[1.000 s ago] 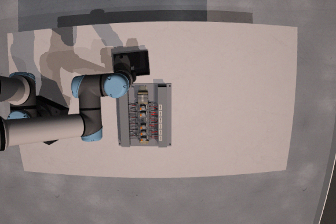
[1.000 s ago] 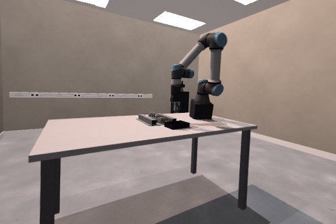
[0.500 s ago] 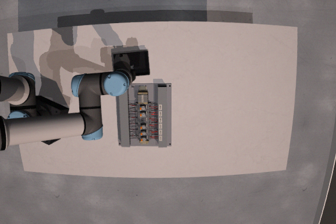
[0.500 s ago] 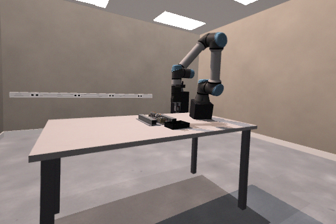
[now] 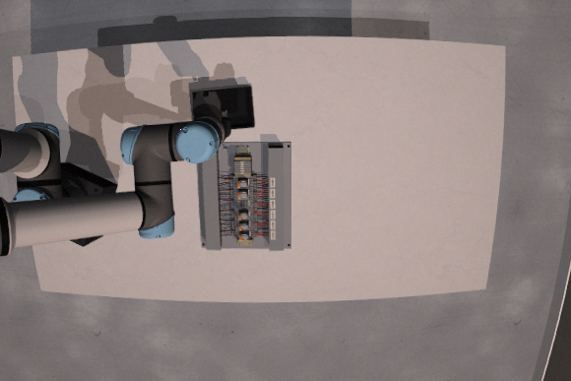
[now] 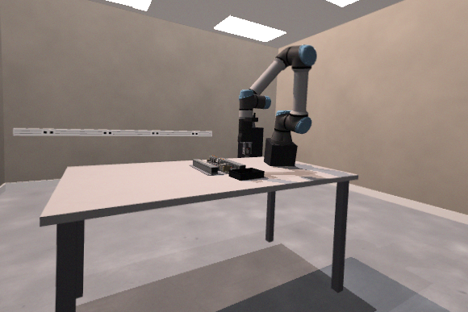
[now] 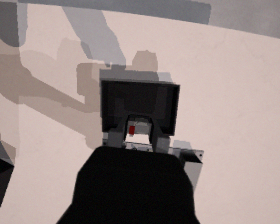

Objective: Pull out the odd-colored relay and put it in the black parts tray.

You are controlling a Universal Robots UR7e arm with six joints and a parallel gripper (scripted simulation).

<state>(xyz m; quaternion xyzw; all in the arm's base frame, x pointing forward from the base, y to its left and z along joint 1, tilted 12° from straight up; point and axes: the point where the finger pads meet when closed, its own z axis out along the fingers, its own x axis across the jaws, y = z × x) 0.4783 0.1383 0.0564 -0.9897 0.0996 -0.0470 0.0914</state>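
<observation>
Right now the black parts tray is 13 cm below my hand. The rest, counted from my hand: relay panel: 26 cm to the right, 12 cm below.
</observation>
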